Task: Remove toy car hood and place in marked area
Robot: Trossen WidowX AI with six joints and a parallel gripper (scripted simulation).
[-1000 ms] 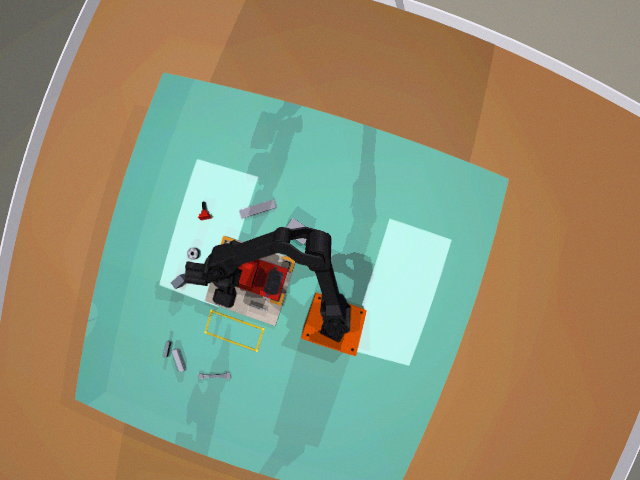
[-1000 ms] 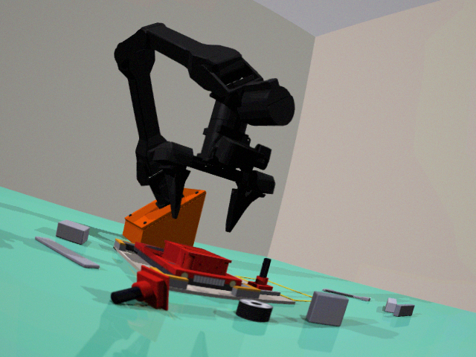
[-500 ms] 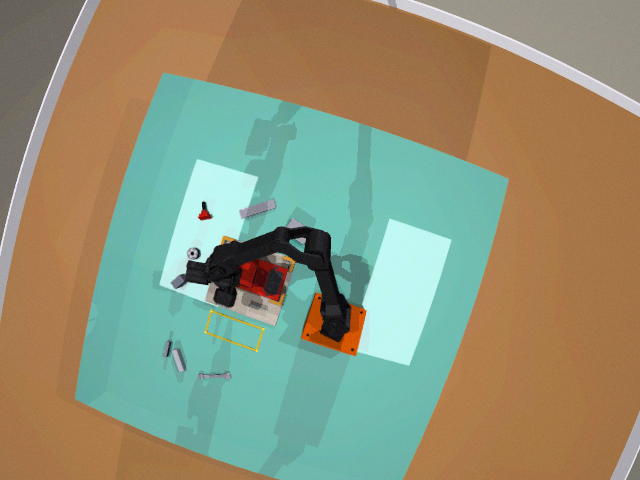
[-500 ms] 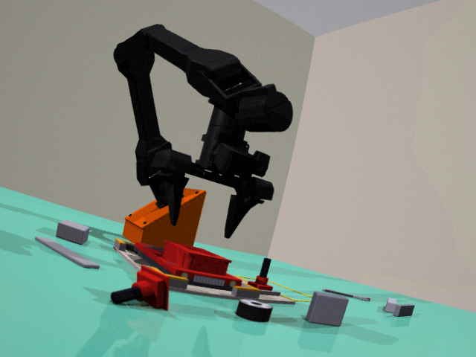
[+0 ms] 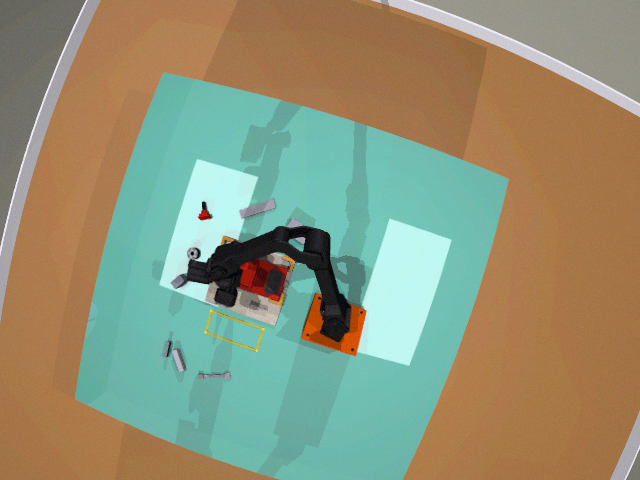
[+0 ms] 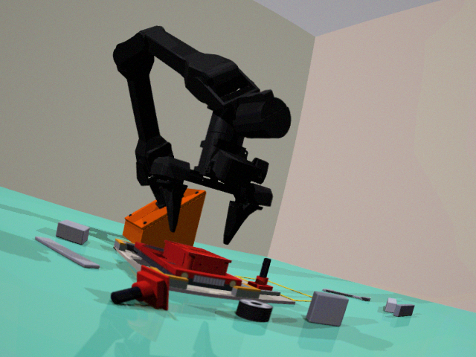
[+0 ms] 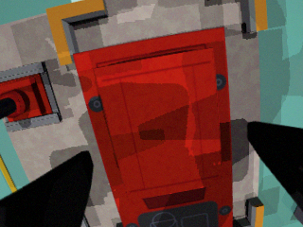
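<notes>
My gripper tip is 30 mm above the red hood. From my gripper tip the other things lie so: grey bar 200 mm to the right, 70 mm below, 40 mm ahead; black wheel 170 mm ahead, 60 mm below, 30 mm to the left.
</notes>
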